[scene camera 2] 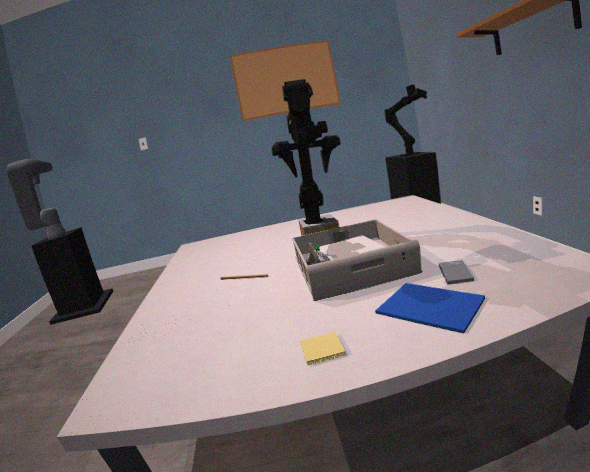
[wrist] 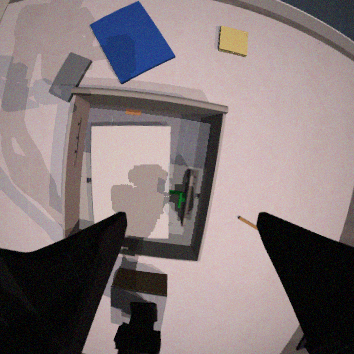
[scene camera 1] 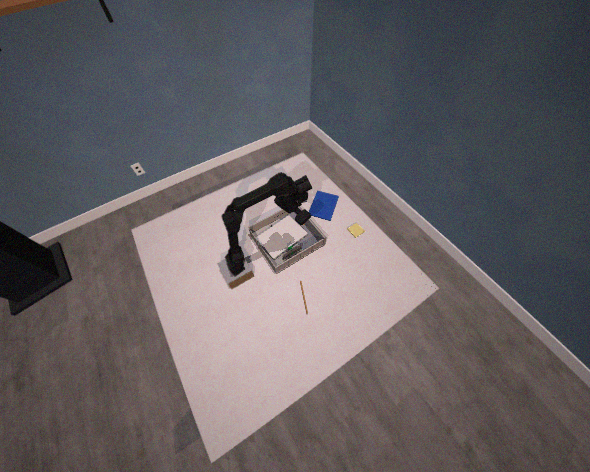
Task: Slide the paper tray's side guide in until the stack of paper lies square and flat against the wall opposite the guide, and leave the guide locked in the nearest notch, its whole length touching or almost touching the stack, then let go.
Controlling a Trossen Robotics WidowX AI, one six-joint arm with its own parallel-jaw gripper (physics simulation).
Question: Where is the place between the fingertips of the gripper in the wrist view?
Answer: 192,219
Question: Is the gripper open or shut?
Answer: Open.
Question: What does the yellow sticky pad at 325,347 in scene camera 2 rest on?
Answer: The table.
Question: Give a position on a side guide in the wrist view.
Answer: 187,196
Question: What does the blue book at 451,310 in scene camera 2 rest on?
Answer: The table.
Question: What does the gripper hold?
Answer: Nothing.
